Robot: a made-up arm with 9 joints.
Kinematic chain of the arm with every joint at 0, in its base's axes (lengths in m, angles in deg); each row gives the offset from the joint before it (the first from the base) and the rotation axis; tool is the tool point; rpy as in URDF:
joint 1: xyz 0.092 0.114 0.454 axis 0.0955 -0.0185 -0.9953
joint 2: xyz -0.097 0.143 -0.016 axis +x
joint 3: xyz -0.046 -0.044 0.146 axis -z
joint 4: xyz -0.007 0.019 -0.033 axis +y
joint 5: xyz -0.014 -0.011 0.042 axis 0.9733 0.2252 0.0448
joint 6: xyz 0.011 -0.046 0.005 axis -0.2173 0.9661 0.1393
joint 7: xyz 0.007 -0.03 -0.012 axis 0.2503 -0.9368 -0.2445
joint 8: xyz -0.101 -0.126 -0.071 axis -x
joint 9: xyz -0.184 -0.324 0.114 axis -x
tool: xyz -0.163 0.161 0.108 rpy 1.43 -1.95 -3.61
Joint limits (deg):
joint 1: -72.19..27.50
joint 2: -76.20..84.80
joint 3: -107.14..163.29
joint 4: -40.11..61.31
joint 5: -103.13..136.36
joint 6: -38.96..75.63
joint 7: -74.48..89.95
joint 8: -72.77..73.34
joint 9: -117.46..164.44
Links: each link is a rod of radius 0.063 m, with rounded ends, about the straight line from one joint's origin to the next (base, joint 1, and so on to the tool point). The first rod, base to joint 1, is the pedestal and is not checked.
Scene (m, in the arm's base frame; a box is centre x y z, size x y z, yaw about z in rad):
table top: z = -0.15
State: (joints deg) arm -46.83 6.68 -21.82 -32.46 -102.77 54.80 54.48 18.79 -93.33
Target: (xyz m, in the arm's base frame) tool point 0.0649 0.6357 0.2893
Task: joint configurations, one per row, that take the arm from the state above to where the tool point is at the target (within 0.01 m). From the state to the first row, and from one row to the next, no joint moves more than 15 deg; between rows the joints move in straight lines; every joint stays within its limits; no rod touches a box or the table.
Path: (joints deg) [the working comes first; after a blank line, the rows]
Joints at the target: -22.07 -3.34 40.10 -40.11 -103.13 75.63 30.64 73.34 -67.36
Straight joint move there: clear.

1: -41.88 4.68 -9.44 -33.99 -102.84 58.97 49.71 29.70 -88.14
2: -36.93 2.67 2.95 -35.52 -102.91 63.13 44.94 40.61 -82.94
3: -31.98 0.67 15.33 -37.05 -102.99 67.30 40.17 51.52 -77.75
4: -27.02 -1.33 27.72 -38.58 -103.06 71.46 35.40 62.43 -72.55
5: -22.07 -3.34 40.10 -40.11 -103.13 75.63 30.64 73.34 -67.36

